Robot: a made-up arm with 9 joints. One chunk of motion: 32 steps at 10 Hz.
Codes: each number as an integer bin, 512 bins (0 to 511) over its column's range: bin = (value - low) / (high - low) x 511, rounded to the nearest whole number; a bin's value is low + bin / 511 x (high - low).
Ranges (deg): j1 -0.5..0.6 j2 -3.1..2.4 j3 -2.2..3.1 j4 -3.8..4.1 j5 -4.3..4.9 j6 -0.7..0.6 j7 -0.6..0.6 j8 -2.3..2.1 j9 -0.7..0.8
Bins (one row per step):
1: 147 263 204 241 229 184 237 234 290
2: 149 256 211 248 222 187 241 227 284
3: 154 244 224 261 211 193 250 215 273
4: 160 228 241 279 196 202 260 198 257
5: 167 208 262 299 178 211 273 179 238
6: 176 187 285 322 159 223 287 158 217
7: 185 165 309 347 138 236 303 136 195
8: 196 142 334 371 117 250 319 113 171
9: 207 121 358 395 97 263 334 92 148
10: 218 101 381 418 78 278 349 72 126
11: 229 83 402 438 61 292 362 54 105
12: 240 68 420 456 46 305 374 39 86
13: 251 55 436 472 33 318 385 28 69
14: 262 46 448 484 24 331 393 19 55
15: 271 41 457 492 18 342 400 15 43
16: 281 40 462 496 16 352 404 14 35
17: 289 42 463 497 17 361 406 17 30
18: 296 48 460 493 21 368 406 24 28
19: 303 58 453 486 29 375 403 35 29
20: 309 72 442 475 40 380 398 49 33
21: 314 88 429 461 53 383 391 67 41
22: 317 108 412 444 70 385 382 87 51
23: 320 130 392 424 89 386 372 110 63
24: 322 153 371 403 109 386 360 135 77
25: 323 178 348 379 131 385 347 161 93
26: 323 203 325 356 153 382 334 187 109
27: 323 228 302 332 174 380 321 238 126
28: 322 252 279 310 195 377 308 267 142
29: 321 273 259 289 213 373 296 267 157
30: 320 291 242 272 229 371 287 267 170
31: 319 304 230 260 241 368 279 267 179
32: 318 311 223 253 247 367 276 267 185
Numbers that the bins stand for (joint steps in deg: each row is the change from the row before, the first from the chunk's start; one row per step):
1: -0.184 -0.269 -0.084 -0.074 -0.177 -0.232 -0.043 -0.285 0.151
2: -0.179 -0.345 -0.012 0.034 -0.303 -0.224 -0.034 -0.345 0.134
3: -0.168 -0.474 0.123 0.235 -0.501 -0.209 -0.013 -0.449 0.101
4: -0.156 -0.646 0.300 0.513 -0.771 -0.186 0.011 -0.595 0.054
5: -0.141 -0.861 0.517 0.823 -1.095 -0.163 0.041 -0.759 -0.001
6: -0.121 -1.087 0.756 1.178 -1.437 -0.133 0.074 -0.940 -0.063
7: -0.102 -1.324 1.005 1.565 -1.815 -0.100 0.112 -1.129 -0.128
8: -0.078 -1.572 1.264 1.936 -2.194 -0.064 0.149 -1.327 -0.198
9: -0.054 -1.798 1.513 2.307 -2.554 -0.031 0.184 -1.508 -0.266
10: -0.031 -2.013 1.752 2.662 -2.896 0.007 0.220 -1.680 -0.330
11: -0.007 -2.207 1.969 2.971 -3.202 0.043 0.250 -1.835 -0.392
12: 0.017 -2.368 2.156 3.250 -3.472 0.076 0.278 -1.964 -0.448
13: 0.040 -2.508 2.322 3.497 -3.706 0.109 0.304 -2.059 -0.497
14: 0.064 -2.605 2.447 3.683 -3.868 0.142 0.323 -2.136 -0.539
15: 0.083 -2.659 2.540 3.806 -3.976 0.170 0.339 -2.171 -0.574
16: 0.105 -2.669 2.592 3.868 -4.012 0.195 0.349 -2.179 -0.597
17: 0.122 -2.648 2.602 3.884 -3.994 0.218 0.353 -2.154 -0.612
18: 0.137 -2.583 2.571 3.822 -3.922 0.236 0.353 -2.093 -0.618
19: 0.152 -2.476 2.498 3.714 -3.778 0.254 0.346 -1.999 -0.615
20: 0.165 -2.325 2.384 3.543 -3.580 0.267 0.335 -1.878 -0.603
21: 0.176 -2.153 2.250 3.327 -3.346 0.274 0.318 -1.723 -0.580
22: 0.182 -1.938 2.073 3.064 -3.040 0.279 0.297 -1.551 -0.550
23: 0.189 -1.701 1.866 2.755 -2.698 0.282 0.274 -1.353 -0.515
24: 0.193 -1.453 1.648 2.430 -2.338 0.282 0.245 -1.138 -0.474
25: 0.195 -1.184 1.409 2.059 -1.941 0.279 0.215 -0.914 -0.427
26: 0.195 -0.915 1.171 1.704 -1.545 0.272 0.184 -0.690 -0.380
27: 0.195 -0.646 0.932 1.333 -1.167 0.267 0.154 -0.251 -0.330
28: 0.193 -0.388 0.694 0.993 -0.789 0.259 0.123 -0.001 -0.283
29: 0.191 -0.162 0.486 0.668 -0.465 0.249 0.095 -0.001 -0.239
30: 0.189 0.032 0.310 0.405 -0.177 0.244 0.074 -0.001 -0.201
31: 0.187 0.172 0.186 0.220 0.039 0.236 0.055 -0.001 -0.175
32: 0.185 0.247 0.113 0.111 0.147 0.234 0.048 -0.001 -0.157

